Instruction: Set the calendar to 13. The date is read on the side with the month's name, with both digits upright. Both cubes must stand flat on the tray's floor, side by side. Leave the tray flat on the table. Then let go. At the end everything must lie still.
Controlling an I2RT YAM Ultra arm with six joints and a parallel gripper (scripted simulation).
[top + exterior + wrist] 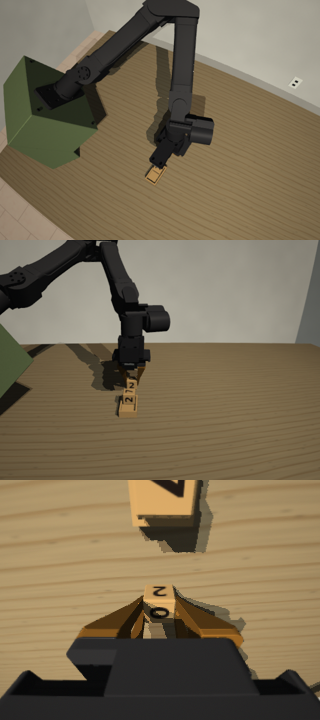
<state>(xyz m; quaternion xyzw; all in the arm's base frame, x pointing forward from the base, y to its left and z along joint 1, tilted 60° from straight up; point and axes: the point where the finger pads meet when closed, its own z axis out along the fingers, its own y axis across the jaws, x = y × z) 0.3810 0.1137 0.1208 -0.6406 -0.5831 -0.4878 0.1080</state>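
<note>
The wooden cube is right at my hand. Also, from my hand: wooden tray 10 cm to the right, 2 cm ahead, 1 cm below.
</note>
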